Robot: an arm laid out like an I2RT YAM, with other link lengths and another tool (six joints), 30 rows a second.
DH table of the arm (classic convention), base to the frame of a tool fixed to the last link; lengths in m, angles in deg. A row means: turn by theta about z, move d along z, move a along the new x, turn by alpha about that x. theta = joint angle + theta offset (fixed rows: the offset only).
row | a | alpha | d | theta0
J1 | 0.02 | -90 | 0.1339 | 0
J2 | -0.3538 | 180 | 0 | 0
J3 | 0.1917 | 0 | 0 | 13.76
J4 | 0.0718 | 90 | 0.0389 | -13.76
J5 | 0 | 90 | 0.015 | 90
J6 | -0.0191 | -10 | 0.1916 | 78.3
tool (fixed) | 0 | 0 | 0.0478 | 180
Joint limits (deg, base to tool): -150..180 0..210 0..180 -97..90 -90..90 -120..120
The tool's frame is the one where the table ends.
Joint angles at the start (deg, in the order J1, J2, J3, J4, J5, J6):
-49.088, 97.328, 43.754, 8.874, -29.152, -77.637
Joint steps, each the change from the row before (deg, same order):
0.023, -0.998, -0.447, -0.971, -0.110, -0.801
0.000, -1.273, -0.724, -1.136, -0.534, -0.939
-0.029, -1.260, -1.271, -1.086, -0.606, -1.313
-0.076, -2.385, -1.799, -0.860, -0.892, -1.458
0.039, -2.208, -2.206, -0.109, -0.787, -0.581
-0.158, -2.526, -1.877, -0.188, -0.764, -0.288
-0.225, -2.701, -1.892, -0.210, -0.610, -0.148
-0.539, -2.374, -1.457, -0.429, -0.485, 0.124
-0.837, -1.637, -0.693, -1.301, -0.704, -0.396
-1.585, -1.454, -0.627, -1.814, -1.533, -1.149
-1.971, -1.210, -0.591, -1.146, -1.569, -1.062
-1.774, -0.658, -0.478, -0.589, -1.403, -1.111
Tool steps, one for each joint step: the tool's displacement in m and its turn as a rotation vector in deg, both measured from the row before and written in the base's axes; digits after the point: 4 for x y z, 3 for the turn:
-0.0041, 0.0055, 0.0008, -0.251, 0.335, 0.595
-0.0052, 0.0086, 0.0011, -0.033, 0.227, 0.957
-0.0072, 0.0110, -0.0020, 0.104, 0.550, 1.211
-0.0087, 0.0137, 0.0026, -0.491, -0.156, 1.448
-0.0080, 0.0136, 0.0010, 0.007, -0.312, 0.937
-0.0077, 0.0114, 0.0038, -0.210, -0.699, 0.541
-0.0082, 0.0108, 0.0036, -0.284, -0.713, 0.285
-0.0079, 0.0075, 0.0030, -0.049, -0.591, -0.275
-0.0073, 0.0059, 0.0011, 0.279, -0.128, -0.112
-0.0087, 0.0066, 0.0005, 0.541, -0.167, 0.150
-0.0075, 0.0032, 0.0016, 0.253, -0.529, -0.283
-0.0052, 0.0013, 0.0011, 0.026, -0.532, -0.186

